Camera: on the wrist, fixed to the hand. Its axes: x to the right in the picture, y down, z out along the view.
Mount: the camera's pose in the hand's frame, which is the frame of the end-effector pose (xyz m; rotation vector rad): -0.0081 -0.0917 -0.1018 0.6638 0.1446 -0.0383
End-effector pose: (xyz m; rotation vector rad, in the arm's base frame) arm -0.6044 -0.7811 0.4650 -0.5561 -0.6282 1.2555
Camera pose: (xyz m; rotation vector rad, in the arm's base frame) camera -0.4715 -0.8138 0.4552 -0.0770 -0.0780 1.2837
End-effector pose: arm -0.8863 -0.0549 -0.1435 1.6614 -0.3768 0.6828
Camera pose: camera -0.8612 0.0619 -0.2110 2.2152 -0.0024 0.9587
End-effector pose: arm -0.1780 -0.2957 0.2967 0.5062 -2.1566 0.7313
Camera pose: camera -0.0648 -0.2981 0.3742 0.7990 -1.7323 1.4231
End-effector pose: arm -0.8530 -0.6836 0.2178 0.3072 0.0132 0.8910
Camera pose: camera -0.8022 -0.7174 0.0948 0.8560 0.4541 0.8502
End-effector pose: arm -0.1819 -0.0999 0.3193 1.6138 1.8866 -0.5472
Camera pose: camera -0.2884 -0.0562 0.3941 2.0670 1.9579 -1.1962
